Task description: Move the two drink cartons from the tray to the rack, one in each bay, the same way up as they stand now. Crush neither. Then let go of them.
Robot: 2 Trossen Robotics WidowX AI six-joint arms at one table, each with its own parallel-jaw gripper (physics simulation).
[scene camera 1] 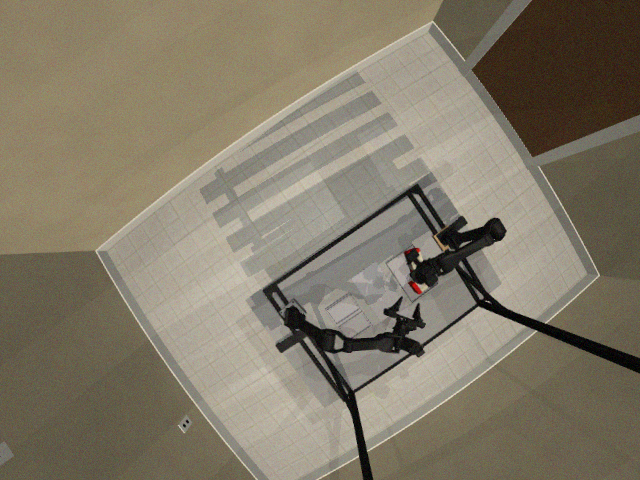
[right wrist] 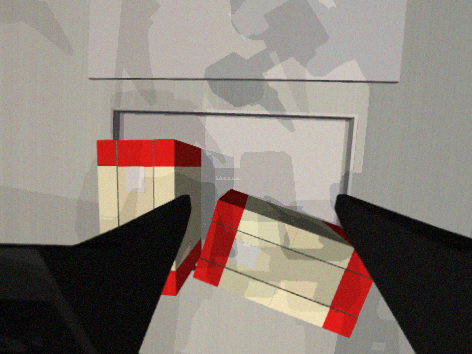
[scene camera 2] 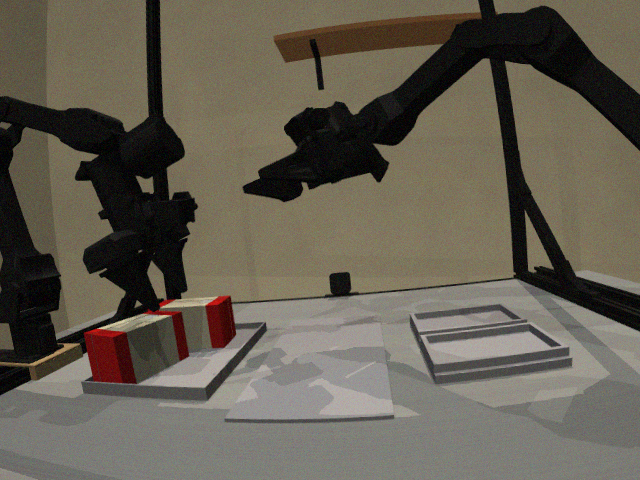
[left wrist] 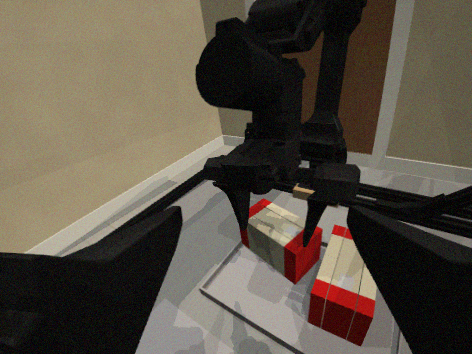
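Seen in the pictures: left gripper, fingertip midpoint: (scene camera 1: 410,299) (scene camera 2: 250,182) (left wrist: 264,214); right gripper, fingertip midpoint: (scene camera 1: 412,270) (right wrist: 262,201) (scene camera 2: 171,300) (left wrist: 272,237); left arm's base at its link origin: (scene camera 1: 292,313); right arm's base at its link origin: (scene camera 1: 445,238) (scene camera 2: 36,352).
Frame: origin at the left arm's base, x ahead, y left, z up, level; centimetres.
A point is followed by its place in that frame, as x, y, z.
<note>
Two red-and-cream cartons stand in the grey tray (scene camera 1: 399,282) @(52.1, -25.1, -2.8) (scene camera 2: 155,390) @(59.7, -13.7, -3.4) (left wrist: 250,290) @(56.6, -19.9, -3.8) (right wrist: 300,140) @(55.3, -18.1, -3.8). The angled carton (scene camera 2: 152,341) @(62.3, -19.9, 0.6) (left wrist: 272,240) @(61.5, -21.8, 2.7) (right wrist: 280,265) @(64.9, -21.4, 3.0) is nearer in scene camera 2; the other carton (scene camera 2: 193,322) @(59.8, -29.0, 0.5) (left wrist: 345,280) @(58.4, -32.0, 3.0) (right wrist: 135,200) @(59.9, -32.2, 3.0) is behind it. My right gripper (scene camera 2: 168,299) @(59.8, -22.6, 5.3) (right wrist: 262,201) @(59.8, -22.6, 5.3) is open, low over the cartons, fingertips towards the angled carton's two ends; its exact height is unclear. My left gripper (scene camera 1: 408,302) @(48.1, -27.3, 20.0) (scene camera 2: 253,181) @(48.1, -27.3, 20.0) (left wrist: 264,214) @(48.1, -27.3, 20.0) is open and high, apart from both cartons. The rack (scene camera 1: 349,316) @(20.7, -21.1, -2.4) (scene camera 2: 496,359) @(21.8, -11.8, -2.6) has two empty bays.
A thin flat light panel (scene camera 1: 367,279) (scene camera 2: 351,392) (right wrist: 175,45) lies between tray and rack. A small black box (scene camera 2: 339,283) @(36.2, -59.8, -1.2) stands at the far table edge. A black frame (scene camera 2: 509,134) @(-5.7, -53.3, 29.1) surrounds the table. A wooden block (scene camera 2: 56,359) @(81.4, -23.1, -2.8) sits by the right arm's base.
</note>
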